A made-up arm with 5 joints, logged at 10 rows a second.
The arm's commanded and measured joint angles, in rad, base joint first. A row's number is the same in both.
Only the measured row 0 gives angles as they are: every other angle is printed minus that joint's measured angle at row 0.
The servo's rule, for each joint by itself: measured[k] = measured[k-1] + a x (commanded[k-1-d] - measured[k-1]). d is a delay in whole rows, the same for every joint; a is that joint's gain. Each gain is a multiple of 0.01, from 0.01 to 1. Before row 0 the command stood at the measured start. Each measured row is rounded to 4 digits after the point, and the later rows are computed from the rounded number. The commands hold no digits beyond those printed.
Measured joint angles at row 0:
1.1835, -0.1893, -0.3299, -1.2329, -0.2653
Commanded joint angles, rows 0 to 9:
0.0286, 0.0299, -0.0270, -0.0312, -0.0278
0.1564, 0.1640, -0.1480, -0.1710, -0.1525
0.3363, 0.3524, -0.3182, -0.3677, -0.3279
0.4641, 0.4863, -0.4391, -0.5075, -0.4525
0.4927, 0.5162, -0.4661, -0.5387, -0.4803
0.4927, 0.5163, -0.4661, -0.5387, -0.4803
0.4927, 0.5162, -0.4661, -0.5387, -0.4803
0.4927, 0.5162, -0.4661, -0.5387, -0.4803
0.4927, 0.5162, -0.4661, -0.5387, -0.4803
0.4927, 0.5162, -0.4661, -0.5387, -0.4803
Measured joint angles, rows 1 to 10:
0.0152, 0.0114, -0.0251, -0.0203, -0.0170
0.0900, 0.0694, -0.1394, -0.1183, -0.0997
0.2205, 0.1769, -0.3057, -0.2804, -0.2389
0.3496, 0.2945, -0.4298, -0.4280, -0.3692
0.4254, 0.3787, -0.4636, -0.5000, -0.4370
0.4611, 0.4310, -0.4659, -0.5252, -0.4634
0.4778, 0.4634, -0.4661, -0.5340, -0.4737
0.4857, 0.4835, -0.4661, -0.5371, -0.4777
0.4894, 0.4959, -0.4661, -0.5381, -0.4793
0.4911, 0.5036, -0.4661, -0.5385, -0.4799
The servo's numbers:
d 0
a 0.53 0.38 0.93 0.65 0.61

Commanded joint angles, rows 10 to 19:
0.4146, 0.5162, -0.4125, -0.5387, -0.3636
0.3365, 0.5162, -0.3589, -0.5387, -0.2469
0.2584, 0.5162, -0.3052, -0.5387, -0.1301
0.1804, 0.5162, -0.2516, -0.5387, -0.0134
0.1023, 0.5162, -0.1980, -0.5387, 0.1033
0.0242, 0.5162, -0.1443, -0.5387, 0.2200
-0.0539, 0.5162, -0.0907, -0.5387, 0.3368
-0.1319, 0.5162, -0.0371, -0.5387, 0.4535
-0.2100, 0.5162, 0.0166, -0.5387, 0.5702
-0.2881, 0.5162, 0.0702, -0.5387, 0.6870
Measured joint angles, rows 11 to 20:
0.4506, 0.5084, -0.4163, -0.5386, -0.4090
0.3901, 0.5114, -0.3629, -0.5387, -0.3101
0.3203, 0.5132, -0.3092, -0.5387, -0.2003
0.2462, 0.5143, -0.2556, -0.5387, -0.0863
0.1699, 0.5150, -0.2020, -0.5387, 0.0294
0.0927, 0.5155, -0.1483, -0.5387, 0.1457
0.0150, 0.5158, -0.0947, -0.5387, 0.2623
-0.0629, 0.5160, -0.0411, -0.5387, 0.3789
-0.1409, 0.5161, 0.0126, -0.5387, 0.4956
-0.2189, 0.5161, 0.0662, -0.5387, 0.6124

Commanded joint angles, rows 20 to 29:
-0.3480, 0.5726, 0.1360, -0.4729, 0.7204
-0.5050, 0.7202, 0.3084, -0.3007, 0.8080
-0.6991, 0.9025, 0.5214, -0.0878, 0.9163
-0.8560, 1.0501, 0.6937, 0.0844, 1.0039
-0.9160, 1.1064, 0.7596, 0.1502, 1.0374
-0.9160, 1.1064, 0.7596, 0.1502, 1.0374
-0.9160, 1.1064, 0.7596, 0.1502, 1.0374
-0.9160, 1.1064, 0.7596, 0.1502, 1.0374
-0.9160, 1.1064, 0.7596, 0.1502, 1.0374
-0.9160, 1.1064, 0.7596, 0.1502, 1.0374
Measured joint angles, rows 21 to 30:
-0.2873, 0.5376, 0.1311, -0.4959, 0.6783
-0.4027, 0.6070, 0.2960, -0.3690, 0.7574
-0.5598, 0.7193, 0.5056, -0.1862, 0.8543
-0.7168, 0.8450, 0.6805, -0.0103, 0.9456
-0.8224, 0.9443, 0.7541, 0.0940, 1.0016
-0.8720, 1.0059, 0.7592, 0.1305, 1.0234
-0.8953, 1.0441, 0.7596, 0.1433, 1.0319
-0.9063, 1.0678, 0.7596, 0.1478, 1.0353
-0.9114, 1.0825, 0.7596, 0.1494, 1.0366
-0.9138, 1.0916, 0.7596, 0.1499, 1.0371

